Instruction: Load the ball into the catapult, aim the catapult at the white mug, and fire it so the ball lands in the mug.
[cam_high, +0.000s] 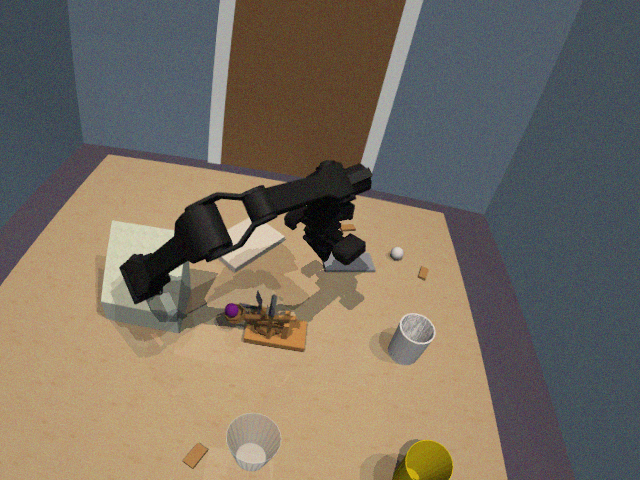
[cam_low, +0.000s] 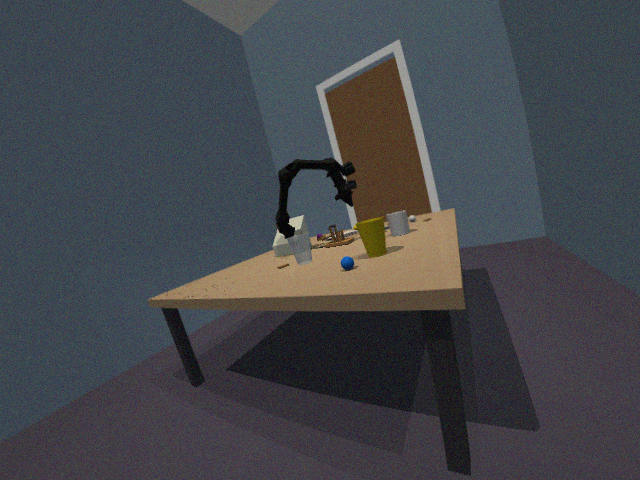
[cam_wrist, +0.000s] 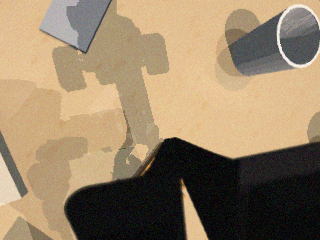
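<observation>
The purple ball is 200 mm behind my gripper tip, 70 mm to the right of it and 110 mm below it. Also, from my gripper tip: wooden catapult 130 mm behind, 60 mm to the right, 120 mm below; then grey slab 120 mm ahead, 180 mm to the left, 170 mm below; then white mug 230 mm ahead, 120 mm to the right, 150 mm below.
</observation>
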